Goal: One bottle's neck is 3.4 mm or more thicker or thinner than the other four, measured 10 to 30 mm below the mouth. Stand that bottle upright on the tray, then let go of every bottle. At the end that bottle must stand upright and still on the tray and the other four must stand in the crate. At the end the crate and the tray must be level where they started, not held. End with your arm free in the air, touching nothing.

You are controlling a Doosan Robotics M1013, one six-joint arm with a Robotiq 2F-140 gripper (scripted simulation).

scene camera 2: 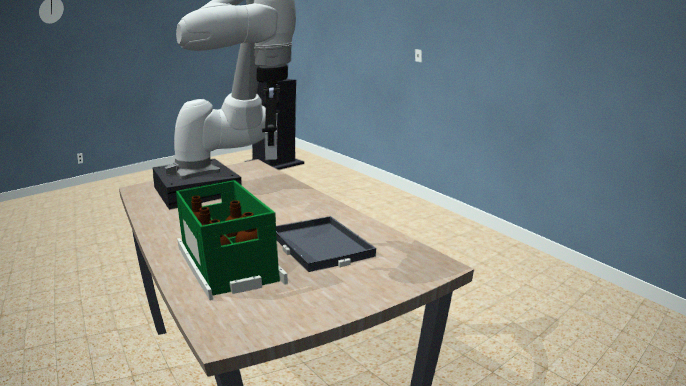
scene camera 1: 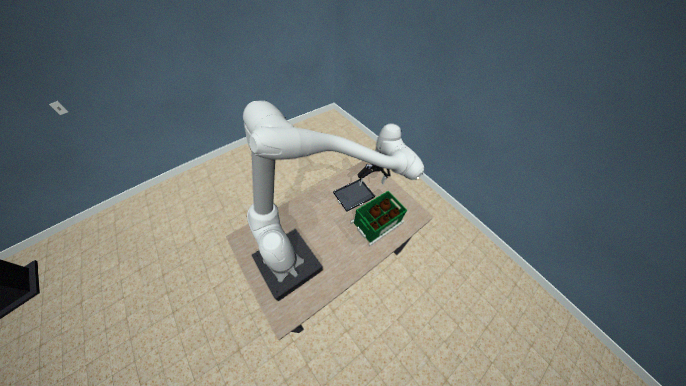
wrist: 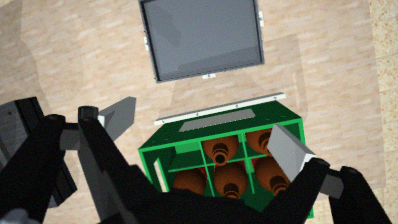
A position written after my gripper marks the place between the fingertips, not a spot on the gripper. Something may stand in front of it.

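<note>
Dark grey tray (scene camera 2: 311, 240), also (scene camera 1: 352, 195). Green crate (scene camera 2: 219, 265) and (wrist: 189, 134). My gripper (scene camera 2: 271, 148), (wrist: 203, 123).
</note>
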